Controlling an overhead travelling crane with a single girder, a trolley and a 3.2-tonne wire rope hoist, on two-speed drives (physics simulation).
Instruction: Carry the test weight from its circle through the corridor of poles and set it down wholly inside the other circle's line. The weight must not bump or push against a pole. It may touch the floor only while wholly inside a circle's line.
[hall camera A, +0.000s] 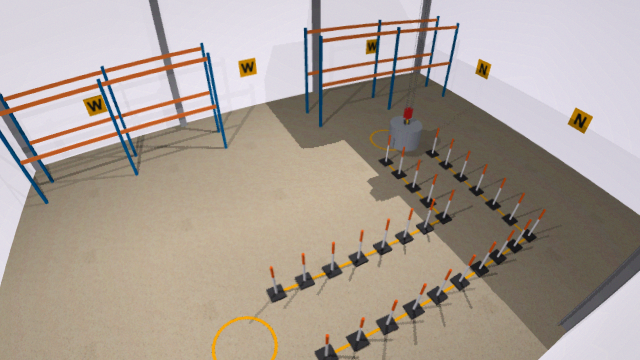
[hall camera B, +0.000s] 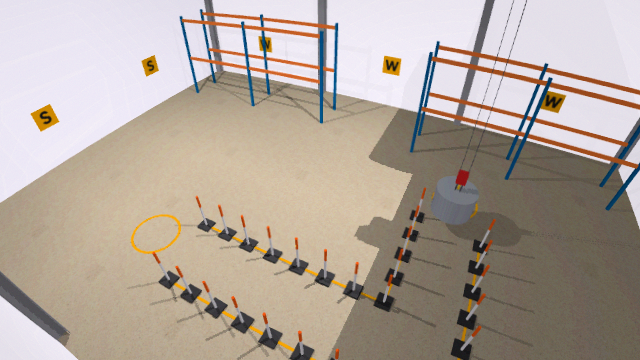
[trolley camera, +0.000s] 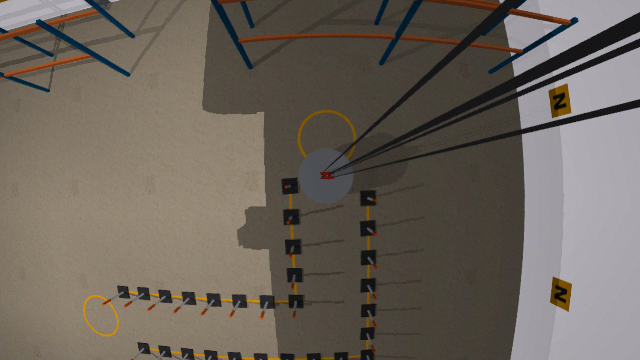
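Observation:
The test weight (hall camera A: 405, 136) (hall camera B: 454, 202) (trolley camera: 320, 190), a grey cylinder, hangs upright off the floor at the corridor's mouth; its shadow lies apart from it. My gripper, a red hook block (hall camera A: 408, 114) (hall camera B: 461, 178) (trolley camera: 327, 175), is shut on the weight's top. In the trolley view the weight overlaps the lower edge of its start circle (hall camera A: 371, 137) (hall camera B: 476, 211) (trolley camera: 299, 135) and sits close to the first pole of the left row (trolley camera: 289, 186); a small gap to the first right pole (trolley camera: 368, 198) shows. The other circle (hall camera A: 213, 345) (hall camera B: 132, 240) (trolley camera: 84, 314) lies beyond the corridor's far end.
The corridor's pole rows, on black bases joined by yellow lines, run from the weight to a corner, then turn towards the other circle. One rack (hall camera A: 320, 82) (hall camera B: 529, 122) (trolley camera: 235, 37) stands behind the start circle. Another rack (hall camera A: 116, 125) (hall camera B: 321, 77) stands along the W wall.

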